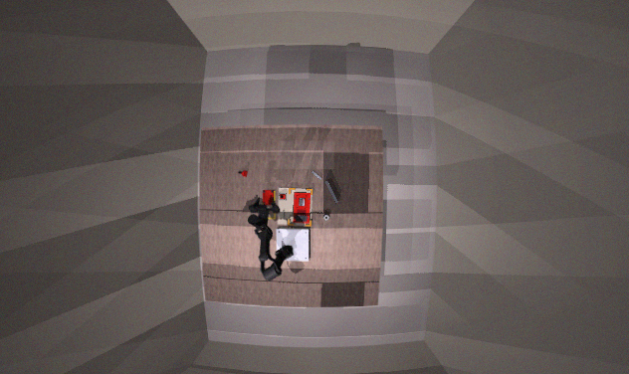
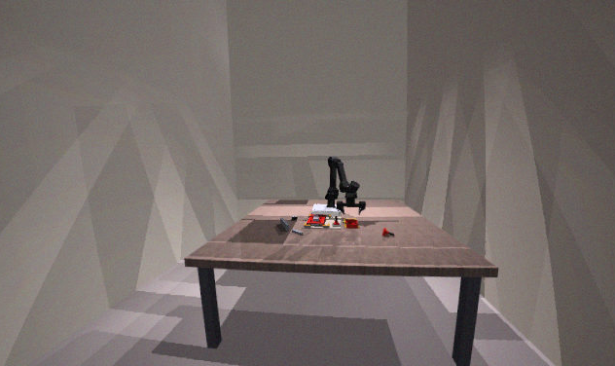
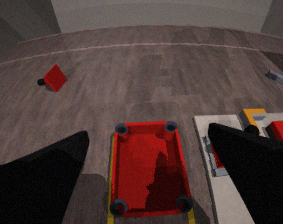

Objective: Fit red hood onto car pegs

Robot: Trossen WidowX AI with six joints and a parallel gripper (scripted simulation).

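Now: gripper tip 60 mm above the hood and 10 mm past it.
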